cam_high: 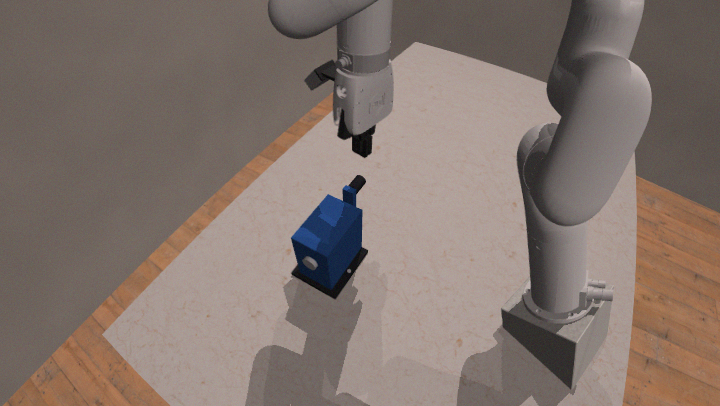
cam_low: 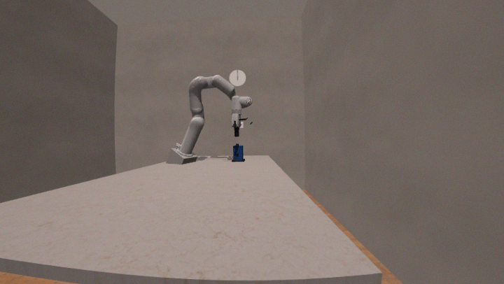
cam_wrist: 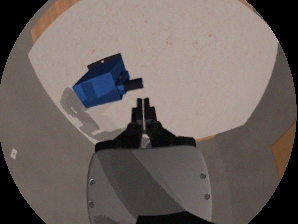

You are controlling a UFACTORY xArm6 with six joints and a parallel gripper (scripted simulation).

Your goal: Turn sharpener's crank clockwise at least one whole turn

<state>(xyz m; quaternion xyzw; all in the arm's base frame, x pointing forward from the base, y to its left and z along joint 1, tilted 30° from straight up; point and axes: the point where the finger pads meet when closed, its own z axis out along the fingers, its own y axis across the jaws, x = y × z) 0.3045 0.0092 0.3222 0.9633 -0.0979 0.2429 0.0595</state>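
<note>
Now: the black knob 90 mm below my hand and 20 mm to the left of it.
</note>
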